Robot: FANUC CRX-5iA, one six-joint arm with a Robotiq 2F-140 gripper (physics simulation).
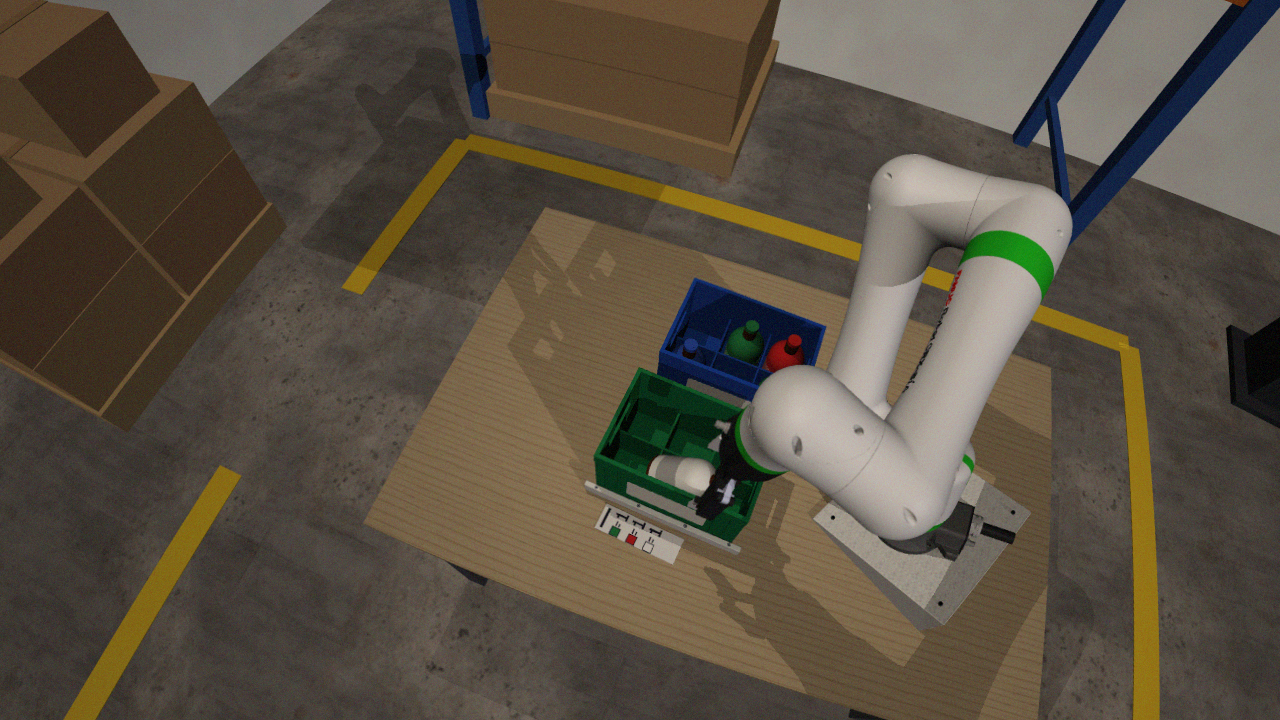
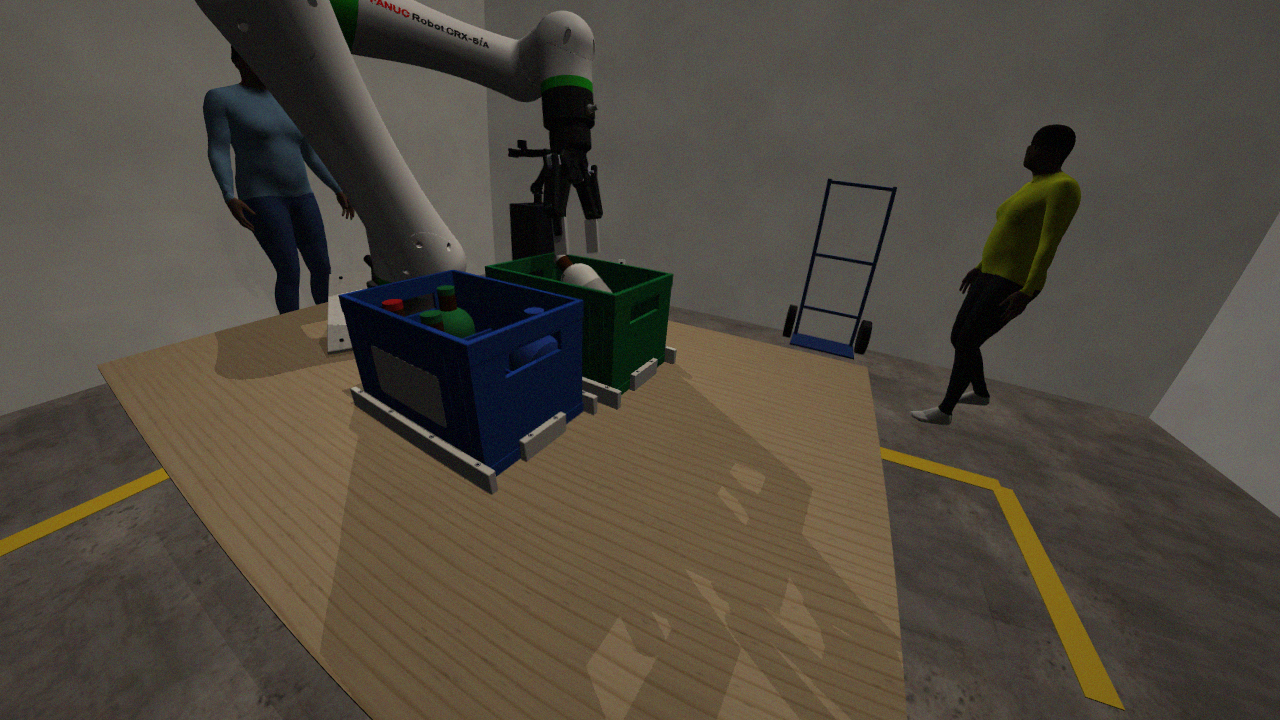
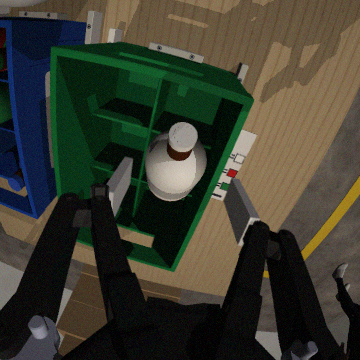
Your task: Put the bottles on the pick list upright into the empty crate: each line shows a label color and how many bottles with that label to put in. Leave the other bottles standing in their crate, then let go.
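Places are measured from the arm's base along level axes (x ahead, y left, z up), in centimetres.
Where they show: gripper, between the fingertips: [image 1: 705, 477] [image 2: 578, 253] [image 3: 179, 180]; arm's base, origin of its link: [image 2: 411, 301].
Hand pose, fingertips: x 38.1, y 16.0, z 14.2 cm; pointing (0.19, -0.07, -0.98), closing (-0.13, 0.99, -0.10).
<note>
Things, the pixels of their centre, and the offset from my fingertips. "spot": a spot on its surface instead. Level surfaces: height alone.
- white bottle, middle of its body: [image 3: 174, 162] [image 1: 693, 479] [image 2: 582, 286] dx +1.8, dy -0.9, dz -5.8 cm
- blue crate, middle of its body: [image 2: 465, 357] [image 3: 14, 106] [image 1: 737, 361] dx +4.8, dy -28.7, dz -10.1 cm
- red bottle, middle of its body: [image 1: 785, 360] dx -3.6, dy -33.9, dz -10.3 cm
- blue-capped bottle, middle of its body: [image 2: 536, 363] [image 1: 686, 364] dx +13.4, dy -23.1, dz -10.3 cm
- pick list, a spot on its surface: [image 3: 247, 142] [image 1: 665, 555] spot: dx +0.5, dy +10.3, dz -18.7 cm
- wooden table, height of its surface: dz -18.8 cm
A white bottle [image 1: 680, 472] [image 2: 586, 276] [image 3: 176, 162] with a brown neck and white cap leans tilted in the green crate [image 1: 613, 470] [image 2: 644, 338] [image 3: 67, 100]; its cap end points toward the arm's side. Its lower part is partly hidden. My gripper [image 1: 707, 474] [image 2: 576, 237] [image 3: 179, 180] is open above it, fingers apart and empty. The blue crate [image 1: 673, 368] [image 2: 537, 394] [image 3: 30, 100] holds a red bottle [image 1: 785, 354], green bottles [image 1: 744, 343] [image 2: 456, 322] and a blue-capped bottle [image 1: 690, 349]. The pick list [image 1: 666, 548] [image 3: 247, 142] shows green, red and white, apparently 1 each.
Light stop strips [image 1: 662, 517] [image 2: 420, 438] line the crates' feet on the wooden table [image 1: 465, 420] [image 2: 716, 573]. The blue crate stands beside the green one. A hand truck [image 2: 841, 259] and two people, in yellow [image 2: 1029, 223] and light blue [image 2: 264, 143], are beyond the table.
</note>
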